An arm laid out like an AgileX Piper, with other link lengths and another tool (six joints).
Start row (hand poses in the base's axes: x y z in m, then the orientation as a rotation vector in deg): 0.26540, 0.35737, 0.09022, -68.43, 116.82, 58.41
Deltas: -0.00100, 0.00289, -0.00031, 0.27, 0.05, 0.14; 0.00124, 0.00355, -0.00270, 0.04, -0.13, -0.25; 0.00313, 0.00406, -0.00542, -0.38, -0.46, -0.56; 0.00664, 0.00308, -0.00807, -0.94, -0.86, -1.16; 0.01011, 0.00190, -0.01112, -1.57, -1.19, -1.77; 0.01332, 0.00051, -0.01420, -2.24, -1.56, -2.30; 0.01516, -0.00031, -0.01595, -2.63, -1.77, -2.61; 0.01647, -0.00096, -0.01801, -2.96, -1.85, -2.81; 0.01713, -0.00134, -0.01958, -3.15, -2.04, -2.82; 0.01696, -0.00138, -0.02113, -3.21, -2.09, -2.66; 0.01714, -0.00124, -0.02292, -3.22, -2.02, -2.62; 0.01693, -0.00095, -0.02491, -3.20, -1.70, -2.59; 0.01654, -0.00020, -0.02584, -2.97, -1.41, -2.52; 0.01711, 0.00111, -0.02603, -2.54, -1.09, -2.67; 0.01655, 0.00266, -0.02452, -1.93, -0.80, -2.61; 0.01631, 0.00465, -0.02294, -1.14, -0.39, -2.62; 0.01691, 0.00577, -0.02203, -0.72, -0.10, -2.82; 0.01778, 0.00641, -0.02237, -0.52, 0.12, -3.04; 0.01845, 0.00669, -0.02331, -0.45, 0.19, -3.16; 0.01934, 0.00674, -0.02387, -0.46, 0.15, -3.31; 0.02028, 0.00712, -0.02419, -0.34, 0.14, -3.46; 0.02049, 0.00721, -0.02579, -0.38, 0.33, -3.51; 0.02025, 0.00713, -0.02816, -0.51, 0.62, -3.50
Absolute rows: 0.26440, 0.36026, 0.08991, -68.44, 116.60, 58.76; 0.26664, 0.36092, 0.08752, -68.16, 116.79, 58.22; 0.26853, 0.36143, 0.08480, -68.12, 116.97, 57.44; 0.27204, 0.36045, 0.08215, -67.83, 117.31, 56.33; 0.27551, 0.35927, 0.07910, -67.54, 117.75, 55.21; 0.27872, 0.35788, 0.07602, -67.38, 118.15, 54.05; 0.28056, 0.35706, 0.07427, -67.28, 118.38, 53.39; 0.28187, 0.35641, 0.07221, -67.23, 118.63, 52.92; 0.28253, 0.35603, 0.07064, -67.37, 118.62, 52.60; 0.28236, 0.35599, 0.06909, -67.59, 118.56, 52.58; 0.28254, 0.35613, 0.06730, -67.62, 118.61, 52.64; 0.28233, 0.35642, 0.06531, -67.56, 118.84, 52.92; 0.28194, 0.35717, 0.06438, -67.45, 118.87, 53.39; 0.28251, 0.35848, 0.06419, -66.97, 118.87, 53.97; 0.28195, 0.36003, 0.06570, -66.66, 118.63, 54.78; 0.28171, 0.36202, 0.06728, -66.14, 118.38, 55.82; 0.28231, 0.36314, 0.06819, -65.62, 118.37, 56.34; 0.28318, 0.36378, 0.06785, -65.20, 118.47, 56.58; 0.28385, 0.36406, 0.06691, -65.01, 118.52, 56.64; 0.28474, 0.36411, 0.06635, -64.86, 118.55, 56.53; 0.28568, 0.36449, 0.06603, -64.63, 118.51, 56.56; 0.28589, 0.36458, 0.06443, -64.54, 118.71, 56.65; 0.28565, 0.36450, 0.06206, -64.53, 119.02, 56.76
